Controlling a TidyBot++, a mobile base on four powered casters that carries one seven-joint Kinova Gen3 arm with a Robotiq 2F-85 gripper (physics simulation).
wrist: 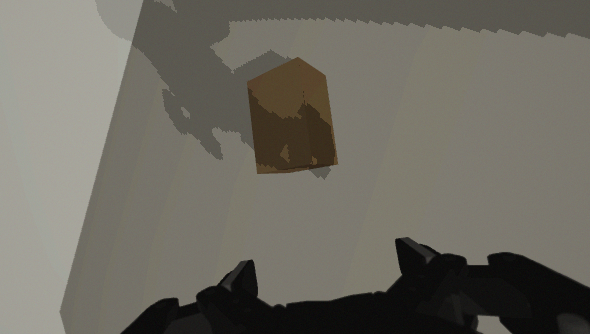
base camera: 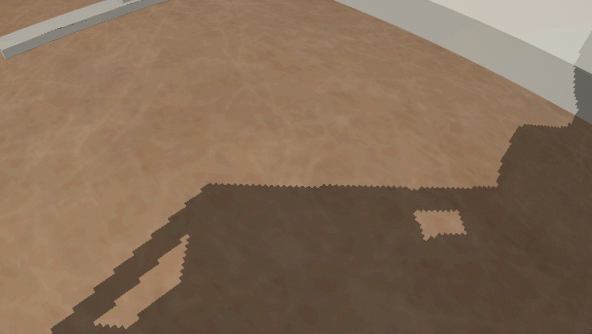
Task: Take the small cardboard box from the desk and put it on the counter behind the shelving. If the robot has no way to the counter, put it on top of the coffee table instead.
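Frame: origin at the arm's base, x ahead, y left, z up, level; metres.
Seen in the pictures: gripper, fingertip midpoint: (wrist: 325, 265).
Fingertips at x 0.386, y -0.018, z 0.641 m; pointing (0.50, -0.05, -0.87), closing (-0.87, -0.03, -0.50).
Observation:
A point is followed by its place in that frame.
The small cardboard box (wrist: 292, 117) @[x 0.420, y -0.125, z 0.603 m] is brown and sits on the grey desk top (wrist: 450, 150) @[x 0.315, y -0.079, z 0.554 m], above the image centre in the wrist view. A dark shadow covers much of it. My gripper (wrist: 325, 265) @[x 0.386, y -0.018, z 0.641 m] is open and empty. Its two black fingertips stand wide apart at the bottom of the wrist view, and the box shows beyond them, apart from both, somewhat nearer the left finger's side. The height between fingers and box is hard to tell. The counter, the shelving and the coffee table cannot be made out in either view.
In the wrist view the desk's edge runs down the left side, with a paler surface beyond. The base camera shows brown floor (base camera: 250, 110) @[x 0.564, y 0.027, z -0.397 m] with a dark shadow, a light grey bar (base camera: 60, 30) @[x 0.847, y 0.495, z -0.379 m] at the upper left and a pale wall strip (base camera: 490, 55) @[x 0.764, y -0.487, z -0.364 m] at the upper right.

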